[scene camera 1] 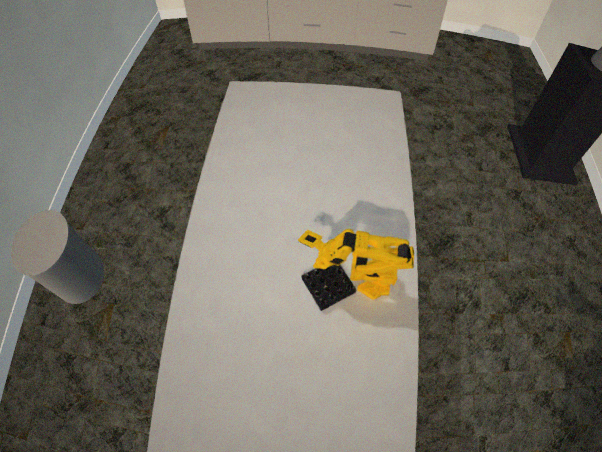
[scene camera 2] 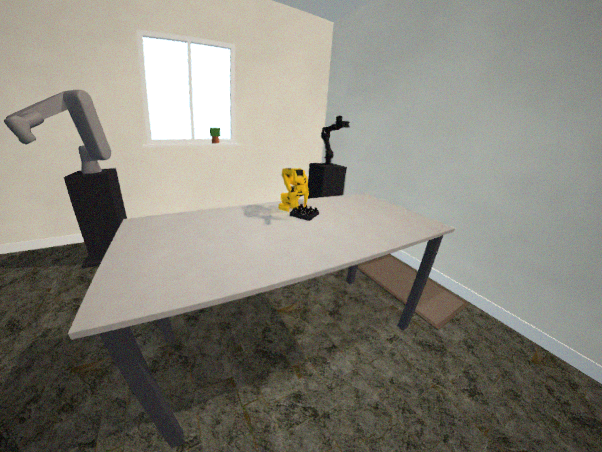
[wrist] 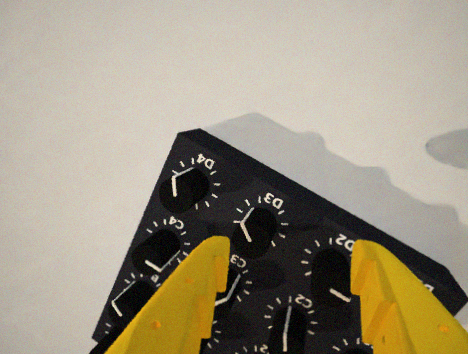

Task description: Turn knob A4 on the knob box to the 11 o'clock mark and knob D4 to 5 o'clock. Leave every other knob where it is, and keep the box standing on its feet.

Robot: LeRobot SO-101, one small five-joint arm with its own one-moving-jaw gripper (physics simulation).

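Frame: origin at the arm's base, x back, y left, z down, level; centimetres.
Where they show: hand at its tool point: [scene camera 1: 315,265] [scene camera 2: 304,206] [wrist: 228,257]; arm's base at its link origin: [scene camera 1: 366,279] [scene camera 2: 290,209].
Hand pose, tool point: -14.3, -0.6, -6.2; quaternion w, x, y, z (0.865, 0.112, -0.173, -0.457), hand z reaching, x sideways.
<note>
Things, the pixels of their centre, and the offset from my tool point, as dx, dy, dz. Level surfaces: height alone.
- black knob box at the middle of its body: [wrist: 244,319] [scene camera 1: 329,283] [scene camera 2: 304,211] +3.9, +3.0, +4.2
- Knob D4 at the middle of its body: [wrist: 185,189] -1.7, +1.8, +3.1
- C4 at the middle of its body: [wrist: 157,252] -0.2, +4.0, +3.0
- B4 at the middle of its body: [wrist: 132,303] +1.2, +6.3, +3.0
- C2 at the middle of its body: [wrist: 287,334] +4.2, +1.1, +3.0
- white table at its surface level: dz +6.2
The black knob box [scene camera 1: 327,288] [scene camera 2: 303,216] [wrist: 300,220] stands flat on the table, turned at an angle, its labels upside down in the wrist view. Knob D4 [wrist: 184,190] is at its upper left corner there; its white pointer line bends at the left side of the cap. Knob A4 is hidden or cut off at the lower left, so its pointer cannot be read. My gripper [scene camera 2: 305,204] [wrist: 290,245] is open and empty, with a wide gap between the jaws. In the wrist view, the left jaw covers part of C3 and the right jaw borders D2 [wrist: 331,275].
The yellow arm [scene camera 1: 377,250] [scene camera 2: 295,185] stands at the table edge beside the box. Neighbouring knobs D3 [wrist: 255,232], C4 [wrist: 157,249], B4 [wrist: 132,300] and C2 [wrist: 289,327] stand up from the panel. The white table [scene camera 1: 280,160] [scene camera 2: 225,260] extends around them.
</note>
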